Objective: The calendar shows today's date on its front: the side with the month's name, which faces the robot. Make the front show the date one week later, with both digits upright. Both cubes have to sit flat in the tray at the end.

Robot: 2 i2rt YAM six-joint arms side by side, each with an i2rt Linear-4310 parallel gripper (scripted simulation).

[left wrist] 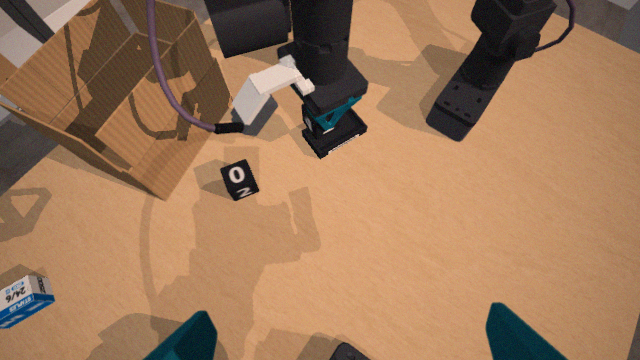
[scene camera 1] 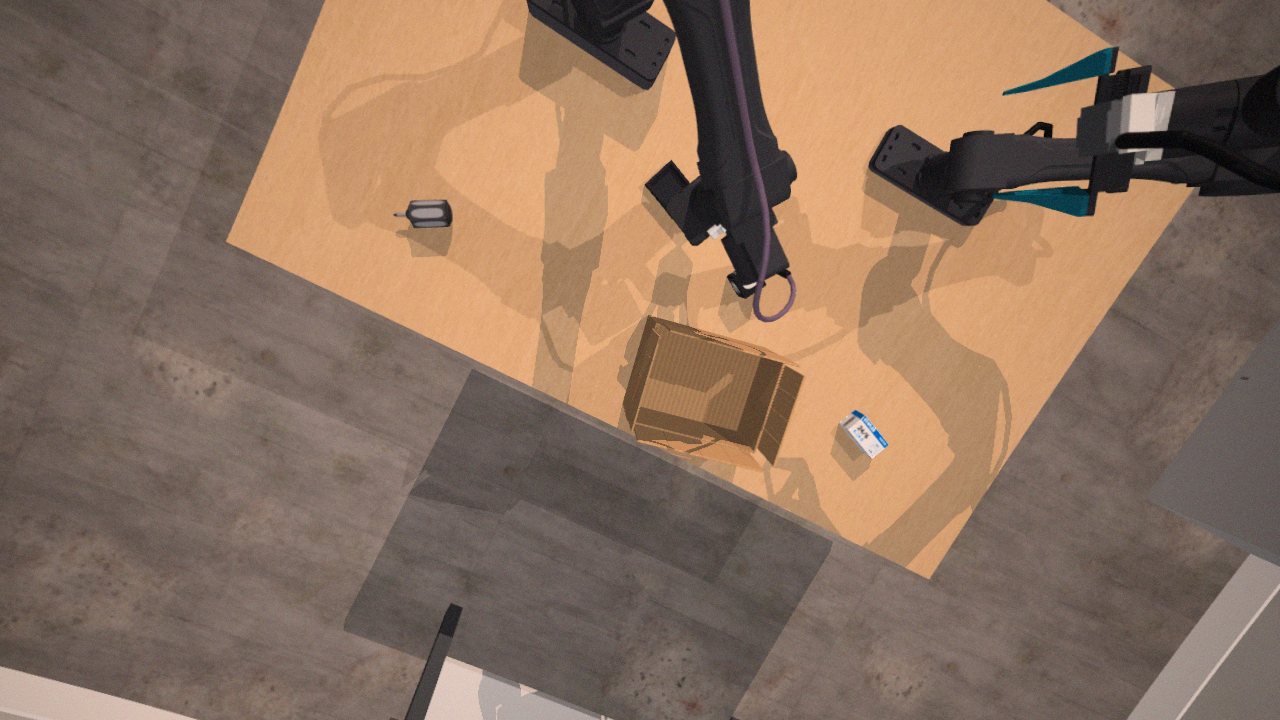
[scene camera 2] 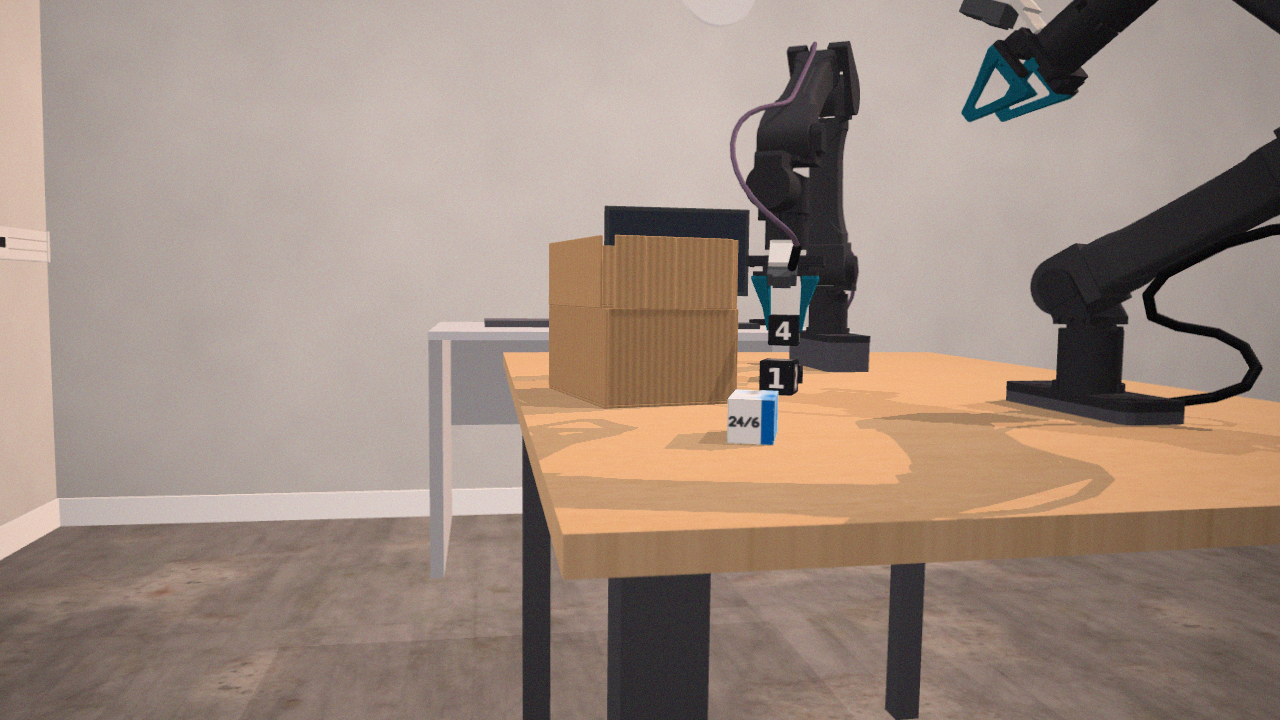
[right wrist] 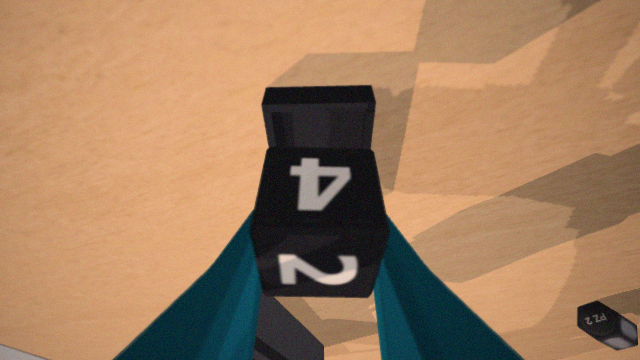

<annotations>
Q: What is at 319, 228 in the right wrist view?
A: A black cube.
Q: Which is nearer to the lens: the black cube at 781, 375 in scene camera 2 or the cardboard box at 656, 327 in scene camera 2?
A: The cardboard box.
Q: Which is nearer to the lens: the black calendar tray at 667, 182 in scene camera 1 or the staples box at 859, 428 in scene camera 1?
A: The black calendar tray.
</annotations>
